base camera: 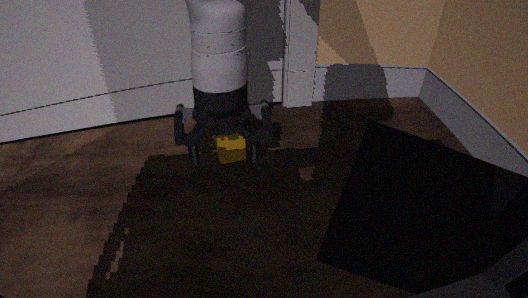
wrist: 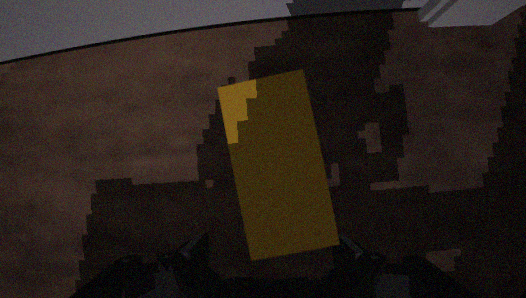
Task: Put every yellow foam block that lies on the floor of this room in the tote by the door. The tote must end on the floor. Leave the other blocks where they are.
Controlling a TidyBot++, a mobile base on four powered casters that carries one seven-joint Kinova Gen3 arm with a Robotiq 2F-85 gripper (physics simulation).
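Frame: origin at the arm's base, x ahead, y left, z up, level; millimetres.
Seen in the pictures: gripper, fingertip midpoint: (base camera: pixel 224 160) (wrist: pixel 270 248).
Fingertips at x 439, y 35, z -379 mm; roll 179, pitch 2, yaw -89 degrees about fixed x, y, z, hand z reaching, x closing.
Pixels of each thing's top centre, then the offset from my fingertips to it. Level surfaces: height alone.
- yellow foam block at its top centre: (wrist: pixel 277 164) (base camera: pixel 225 118) dx +59, dy -4, dz +42 mm
- large black four-sided shape at its top centre: (base camera: pixel 455 195) dx -179, dy -298, dz +82 mm
- wooden floor at its surface level: dz -18 mm
A yellow foam block (base camera: pixel 231 151) (wrist: pixel 280 167) lies on the floor near the white door, its long side running away from my gripper in the wrist view. My gripper (base camera: pixel 224 157) (wrist: pixel 270 248) points down and is open, with nothing gripped. In the wrist view the block's near end shows between the two fingertips, closer to the right one. In the base view the block shows between the fingers, its upper part hidden by the gripper. A large black four-sided shape (base camera: pixel 425 200) is at the right of the base view; it is too dark to tell whether it is the tote.
The white door (base camera: pixel 50 60) and its frame (base camera: pixel 300 55) stand behind the block. A white baseboard (base camera: pixel 370 84) runs along the tan walls to a corner at the right. A grey edge (base camera: pixel 500 270) shows at the lower right. Dark shadows cover much of the wooden floor (base camera: pixel 55 215).
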